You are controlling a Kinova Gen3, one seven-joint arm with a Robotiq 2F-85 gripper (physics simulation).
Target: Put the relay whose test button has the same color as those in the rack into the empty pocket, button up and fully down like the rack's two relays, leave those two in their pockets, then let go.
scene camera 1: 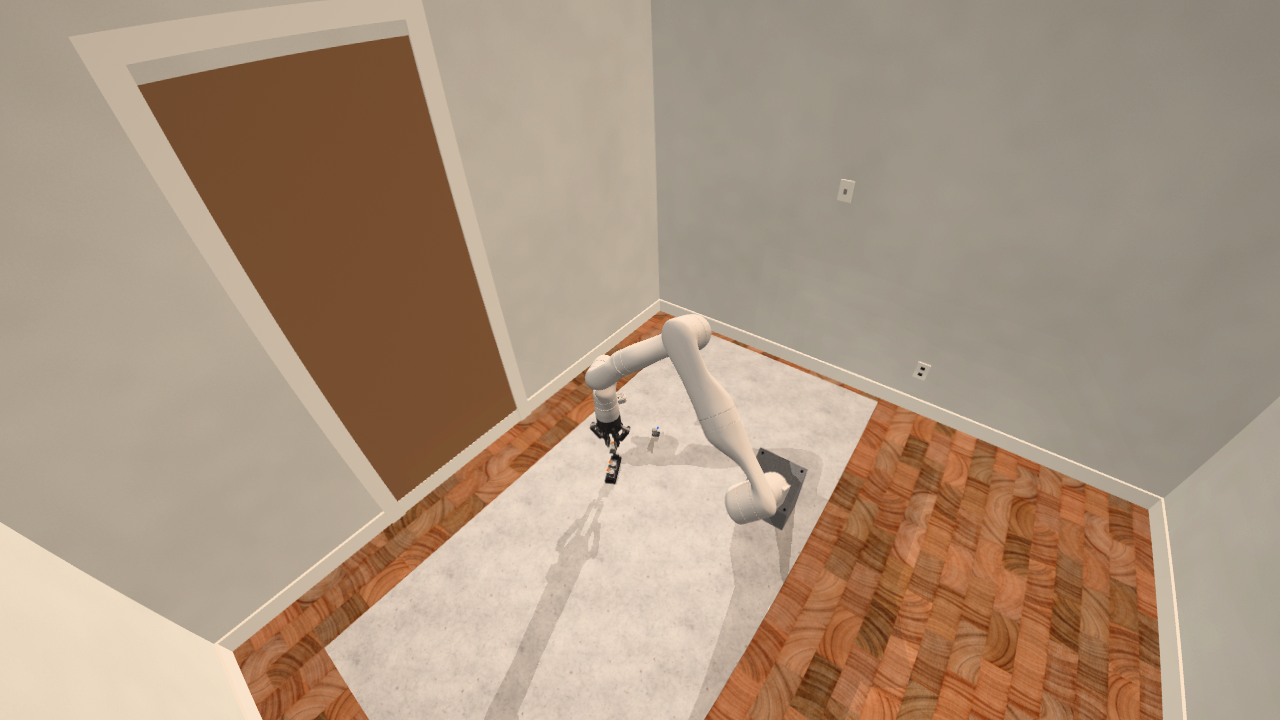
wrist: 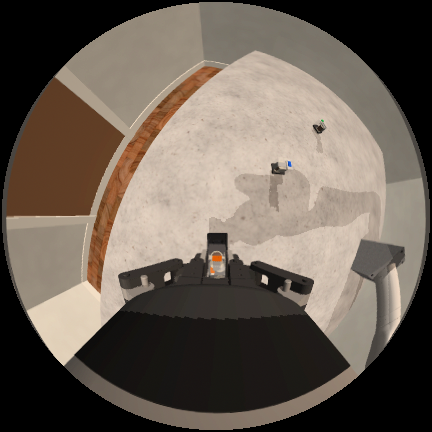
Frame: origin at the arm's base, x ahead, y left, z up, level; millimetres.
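Seen in the pictures: gripper, fingertip midpoint: (scene camera 1: pixel 613 446) (wrist: pixel 216 257); arm's base, origin of the base link: (scene camera 1: pixel 772 487) (wrist: pixel 384 271).
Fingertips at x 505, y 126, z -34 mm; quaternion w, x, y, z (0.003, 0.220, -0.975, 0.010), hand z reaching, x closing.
Pixels of each thing's middle, then the offset from my fingertips to it. "*": a spot on its surface instead.
- clear-bodied relay with an orange button, body centre: (wrist: pixel 216 256) dx -1, dy +2, dz -7 mm
- small black rack, surface spot: (scene camera 1: pixel 611 480) * dx -47, dy +74, dz -70 mm
- blue-button relay, body centre: (wrist: pixel 280 166) (scene camera 1: pixel 655 431) dx -43, dy -180, dz -68 mm
- green-button relay, body centre: (wrist: pixel 319 126) dx -113, dy -374, dz -68 mm
My gripper (scene camera 1: pixel 613 446) (wrist: pixel 216 257) is shut on a clear-bodied relay with an orange button (wrist: pixel 216 258). It points down at the far end of the small black rack (scene camera 1: pixel 611 480) in the scene view. The two rack relays (scene camera 1: pixel 610 467) show orange spots and sit in the part of the rack nearer that camera. Whether the held relay is above the empty pocket or partly in it cannot be told; the fingers hide the pocket. A blue-button relay (scene camera 1: pixel 655 431) (wrist: pixel 280 167) and a green-button relay (wrist: pixel 319 127) stand apart on the pale floor area.
The arm's dark base plate (scene camera 1: pixel 794 465) (wrist: pixel 376 257) lies to the right of the rack. The arm arches above the pale floor area (scene camera 1: pixel 501 555). A brown door (scene camera 1: pixel 331 232) and wall stand at the left, with a strip of wood floor along them.
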